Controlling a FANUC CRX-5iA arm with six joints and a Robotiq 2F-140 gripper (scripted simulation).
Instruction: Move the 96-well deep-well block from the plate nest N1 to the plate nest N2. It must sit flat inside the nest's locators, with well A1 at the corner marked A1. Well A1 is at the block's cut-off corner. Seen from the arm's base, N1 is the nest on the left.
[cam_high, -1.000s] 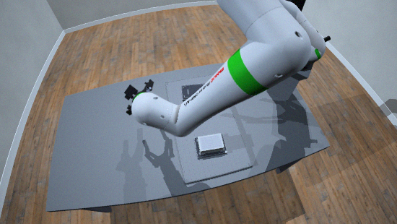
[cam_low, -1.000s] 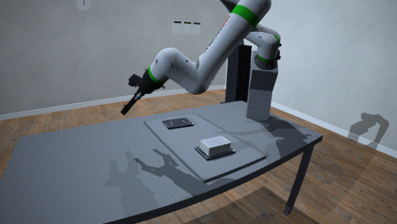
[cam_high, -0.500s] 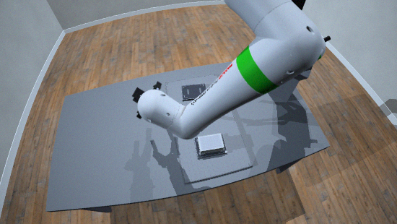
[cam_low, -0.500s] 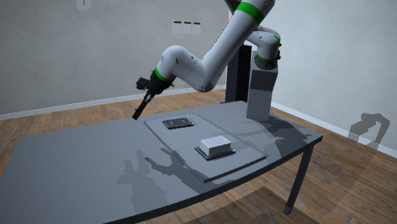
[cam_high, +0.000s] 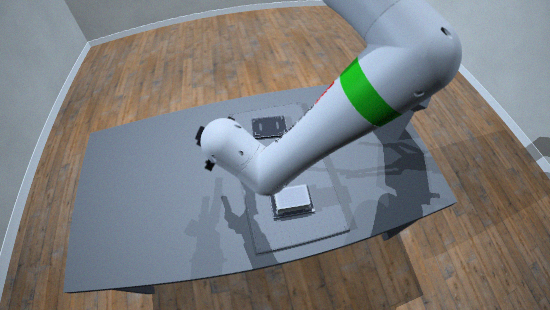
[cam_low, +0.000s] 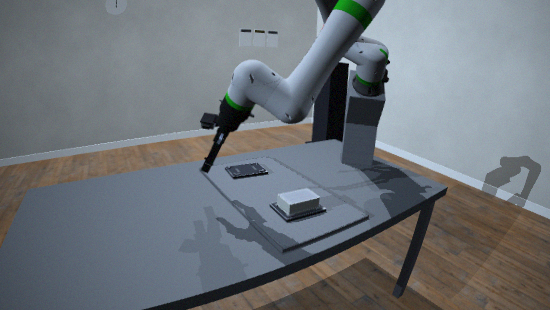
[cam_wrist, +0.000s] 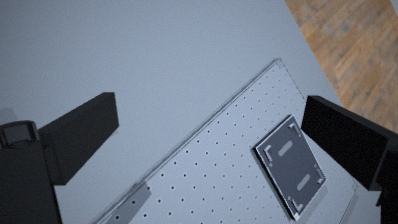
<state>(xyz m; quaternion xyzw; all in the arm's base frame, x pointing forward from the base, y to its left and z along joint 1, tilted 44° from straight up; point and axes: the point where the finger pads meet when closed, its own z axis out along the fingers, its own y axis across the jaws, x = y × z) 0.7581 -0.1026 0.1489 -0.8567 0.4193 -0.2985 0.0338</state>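
The white 96-well deep-well block lies 240 mm behind my hand, 210 mm to the left of it and 140 mm below it. Also, from my hand: plate nest 220 mm behind, 180 mm to the right, 160 mm below.
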